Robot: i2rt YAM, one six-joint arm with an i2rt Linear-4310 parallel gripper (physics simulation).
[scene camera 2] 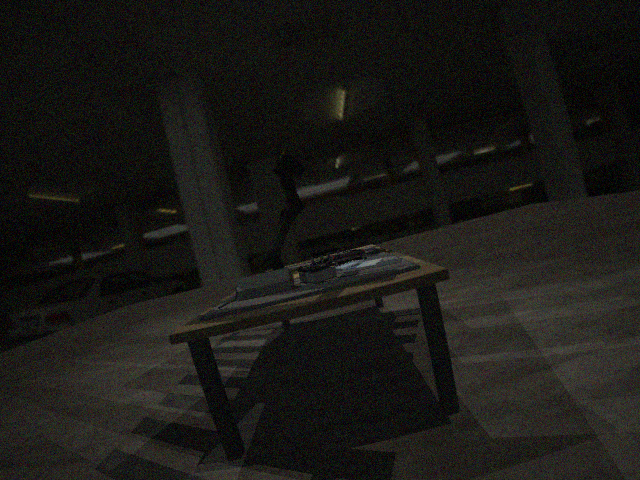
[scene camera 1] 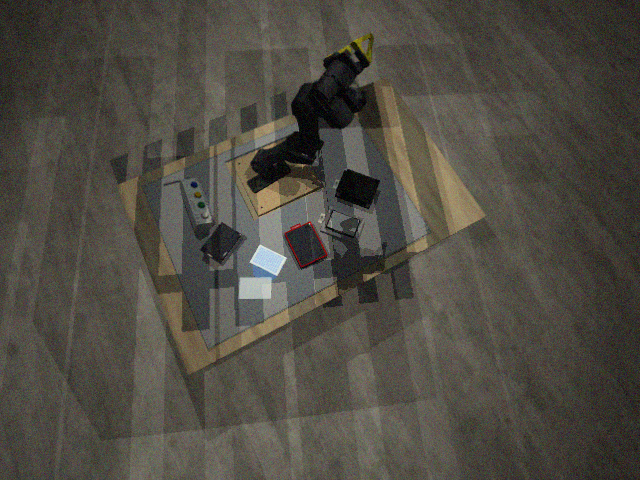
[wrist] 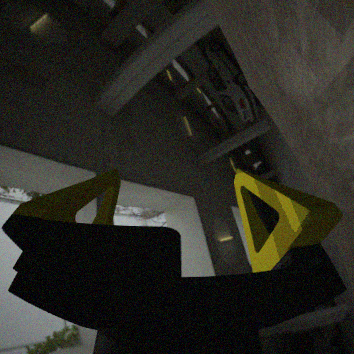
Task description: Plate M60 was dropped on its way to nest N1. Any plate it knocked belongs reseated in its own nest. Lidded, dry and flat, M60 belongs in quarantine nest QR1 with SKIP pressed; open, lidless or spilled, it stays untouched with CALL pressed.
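Places are measured from the arm's base along level axes (x back, y down, z right), in metres.
Pixels of known places: gripper, between the fingertips: (scene camera 2: 277, 167) (scene camera 1: 360, 41) (wrist: 176, 174); arm's base, origin of its link: (scene camera 1: 269, 177).
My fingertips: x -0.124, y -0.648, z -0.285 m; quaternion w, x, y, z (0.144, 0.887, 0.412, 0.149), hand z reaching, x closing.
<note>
For each thing: its top centre in the pictures, then the offset to it from my fingertips. "*": a spot on its surface instead.
- pale blue-white plate, centre of its top: (scene camera 1: 268, 259) (scene camera 2: 348, 263) dx -0.203, dy +0.634, dz +0.494 m
- flat white rectangle, a spot on its surface: (scene camera 1: 254, 287) * dx -0.269, dy +0.640, dz +0.600 m
- red-rimmed nest, a spot on its surface: (scene camera 1: 325, 248) * dx -0.293, dy +0.648, dz +0.267 m
- black square block, centre of its top: (scene camera 1: 358, 185) (scene camera 2: 324, 250) dx -0.152, dy +0.584, dz -0.003 m
- dark plate, a spot on its surface: (scene camera 1: 223, 242) * dx -0.053, dy +0.593, dz +0.606 m
- button box, a spot on its surface: (scene camera 1: 198, 204) * dx +0.139, dy +0.575, dz +0.610 m
My gripper (scene camera 1: 356, 45) (wrist: 176, 174) is open and empty, its yellow fingers wide apart, raised high beyond the table's back edge. A pale blue-white plate (scene camera 1: 267, 259) lies on the mat, with a blue patch along its lower edge; lid and label cannot be read. A flat white rectangle (scene camera 1: 254, 287) lies below it. A red-rimmed nest (scene camera 1: 325, 248) has a dark interior. A framed nest with a grey, clear-looking plate (scene camera 1: 343, 223) is to its right, and a black square block (scene camera 1: 357, 188) above that. A dark plate (scene camera 1: 223, 242) sits left. The button box (scene camera 1: 197, 204) shows blue, yellow, green and white buttons.
The arm's base stands on a wooden board (scene camera 1: 259, 207) at the back of the grey mat. The table (scene camera 1: 452, 206) (scene camera 2: 310, 311) has a wooden rim. Small white tags sit beside the right-hand nests. Striped shadows cross the mat, and scene camera 2 is very dark.
</note>
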